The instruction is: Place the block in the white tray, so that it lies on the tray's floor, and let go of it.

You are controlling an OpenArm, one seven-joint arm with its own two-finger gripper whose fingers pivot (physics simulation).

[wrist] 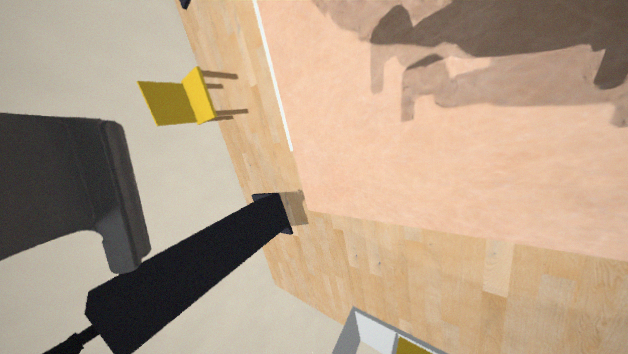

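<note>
My gripper is open. One dark finger (122,200) of it shows at the left of the wrist view, with no block against its visible inner side; the other finger does not show. The block does not show in the wrist view. No white tray can be made out in it either. The peach table top (425,165) fills the upper right, with dark shadows across its far part.
A thin white strip (273,75) runs along the table's left edge; what it belongs to cannot be told. Beyond are the wooden floor (425,280), a yellow chair (199,97), a tall black column (200,265) and a grey-edged shelf unit (346,336) at the bottom.
</note>
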